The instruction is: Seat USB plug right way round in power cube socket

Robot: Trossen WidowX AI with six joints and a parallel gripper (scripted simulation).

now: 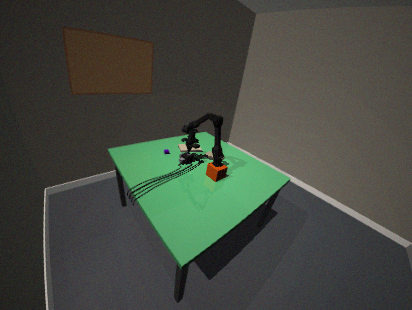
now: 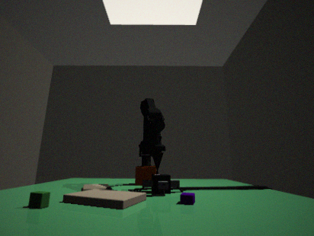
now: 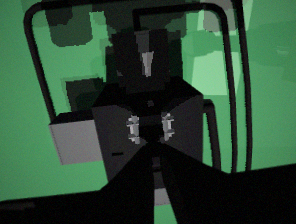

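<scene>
Now: gripper tip 10 mm above the dark USB plug. Also, from my gripper tip: flat beige slab: 230 mm ahead, 140 mm to the right, 90 mm below; USB socket: 30 mm below; purple block: 210 mm ahead, 140 mm to the left, 90 mm below.
</scene>
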